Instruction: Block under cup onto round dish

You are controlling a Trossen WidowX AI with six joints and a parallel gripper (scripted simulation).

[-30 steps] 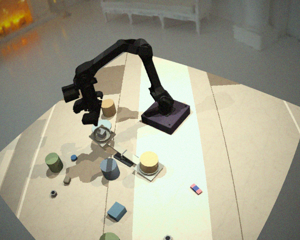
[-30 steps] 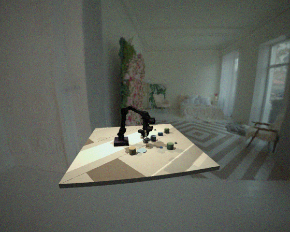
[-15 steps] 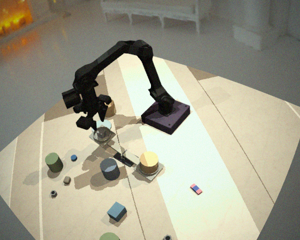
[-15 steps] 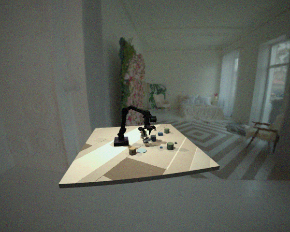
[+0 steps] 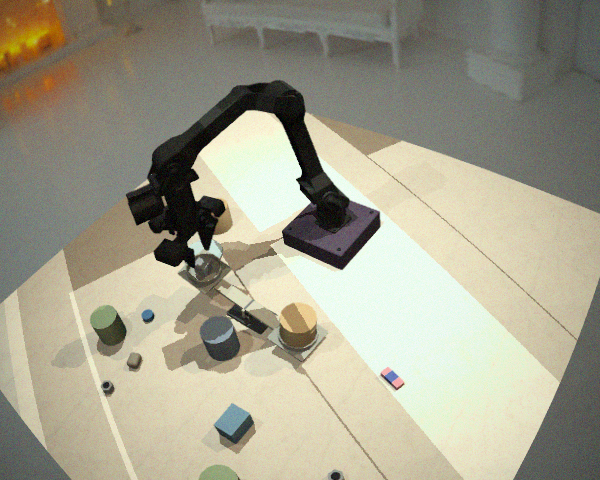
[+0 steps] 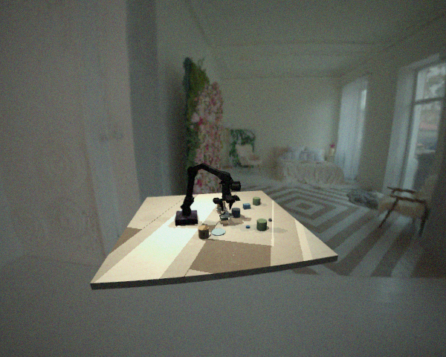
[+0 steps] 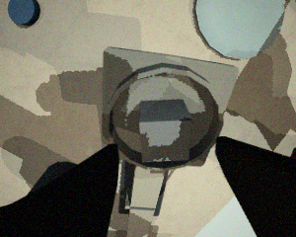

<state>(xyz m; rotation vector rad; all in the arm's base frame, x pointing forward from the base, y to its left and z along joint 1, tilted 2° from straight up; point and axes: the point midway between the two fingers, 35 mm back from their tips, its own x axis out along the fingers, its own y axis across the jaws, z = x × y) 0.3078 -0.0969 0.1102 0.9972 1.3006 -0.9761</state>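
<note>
The grey block is 3 cm below my gripper tip. The rest, counted from my gripper tip: blue disc 15 cm ahead, 6 cm to the right, 11 cm below; blue cylinder 8 cm ahead, 12 cm to the left, 8 cm below; round dish 7 cm behind, 12 cm to the right, 11 cm below.
</note>
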